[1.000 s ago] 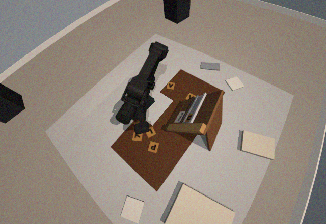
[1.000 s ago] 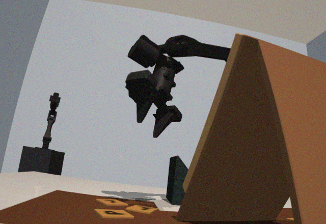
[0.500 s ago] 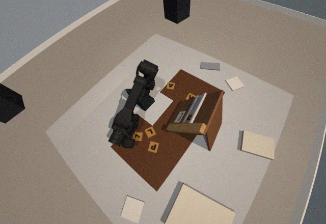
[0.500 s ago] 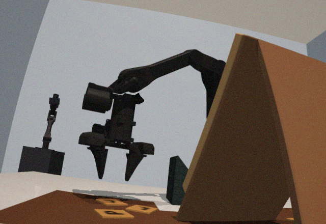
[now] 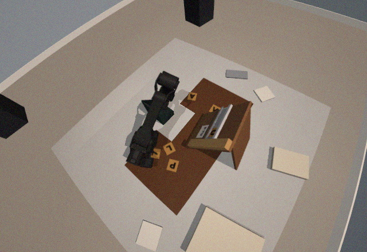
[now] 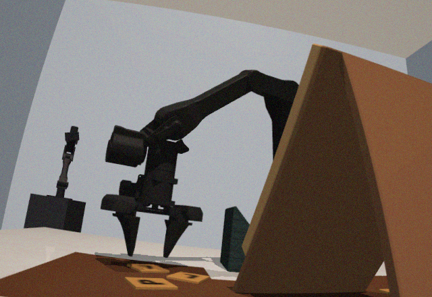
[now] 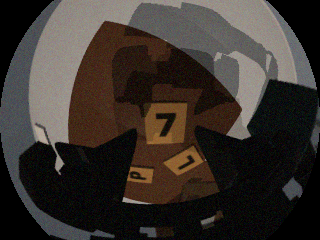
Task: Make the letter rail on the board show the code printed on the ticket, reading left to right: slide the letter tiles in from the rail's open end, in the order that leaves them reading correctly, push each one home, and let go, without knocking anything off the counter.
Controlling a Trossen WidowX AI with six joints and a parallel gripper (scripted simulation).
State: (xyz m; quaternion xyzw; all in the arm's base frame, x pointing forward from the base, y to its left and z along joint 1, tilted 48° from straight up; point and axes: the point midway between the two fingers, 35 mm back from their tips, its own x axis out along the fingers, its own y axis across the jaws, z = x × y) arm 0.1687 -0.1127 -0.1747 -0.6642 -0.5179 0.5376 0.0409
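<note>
My gripper tip is now 20 mm above the letter tile. From my gripper tip the other things lie so: white ticket 120 mm ahead, 260 mm to the left, 60 mm above; then brown mat 30 mm ahead, 240 mm to the left, 20 mm below; then grey slab 30 mm behind, 780 mm to the left, 20 mm below.
</note>
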